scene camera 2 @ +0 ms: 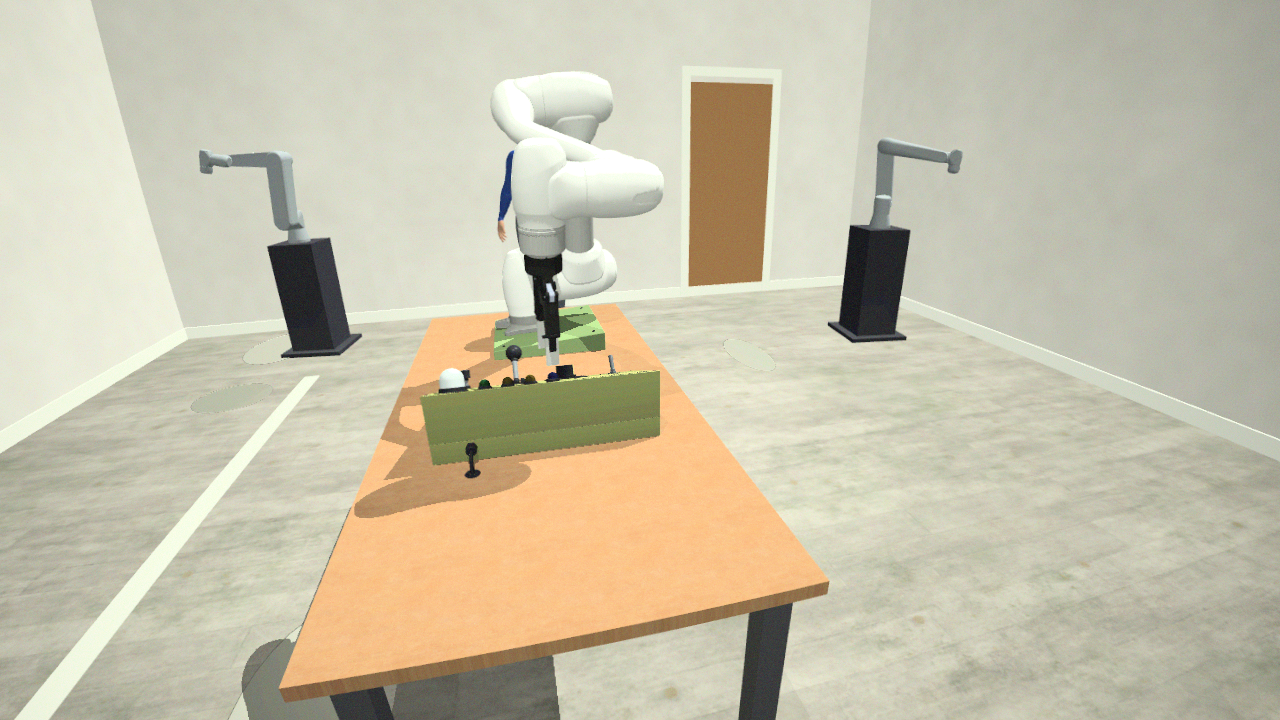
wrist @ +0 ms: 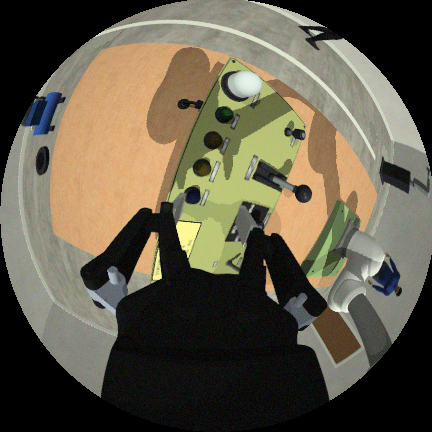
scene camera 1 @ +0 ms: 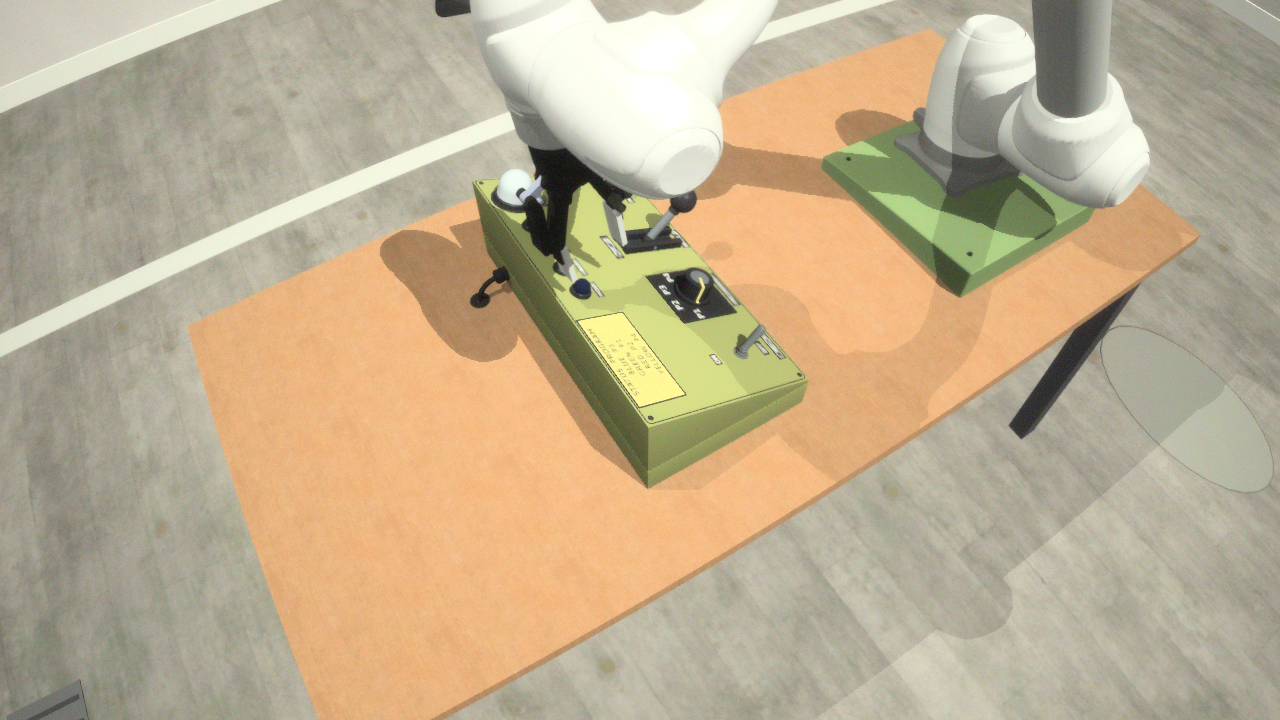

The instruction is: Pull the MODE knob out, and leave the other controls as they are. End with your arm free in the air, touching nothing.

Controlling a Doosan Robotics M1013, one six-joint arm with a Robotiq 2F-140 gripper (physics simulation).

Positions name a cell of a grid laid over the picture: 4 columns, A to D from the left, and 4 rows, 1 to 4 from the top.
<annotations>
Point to a ball-topped lever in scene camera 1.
C2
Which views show my gripper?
Scene camera 2, the wrist view and scene camera 1: all of them.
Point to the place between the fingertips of my gripper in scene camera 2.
B2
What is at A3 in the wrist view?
My gripper.
</annotations>
